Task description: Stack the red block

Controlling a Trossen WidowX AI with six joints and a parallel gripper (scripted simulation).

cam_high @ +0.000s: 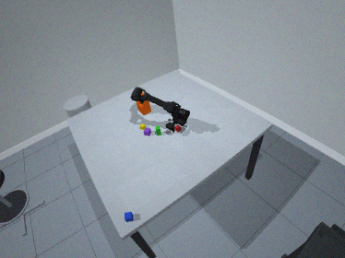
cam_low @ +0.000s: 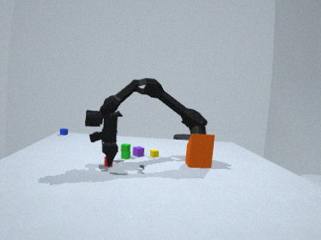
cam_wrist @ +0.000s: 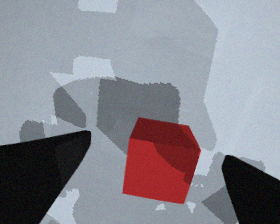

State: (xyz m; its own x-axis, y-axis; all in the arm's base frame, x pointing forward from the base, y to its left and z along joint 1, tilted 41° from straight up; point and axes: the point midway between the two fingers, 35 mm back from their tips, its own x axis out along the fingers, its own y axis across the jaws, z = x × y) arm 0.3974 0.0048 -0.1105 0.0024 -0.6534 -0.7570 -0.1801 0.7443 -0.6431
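Right now the red block is 1 cm above my gripper tip. The rest, counted from my gripper tip: purple block 12 cm behind, 20 cm to the right, 1 cm above; then yellow block 20 cm behind, 20 cm to the right, 1 cm above; then blue block 40 cm ahead, 61 cm to the right, 1 cm above.
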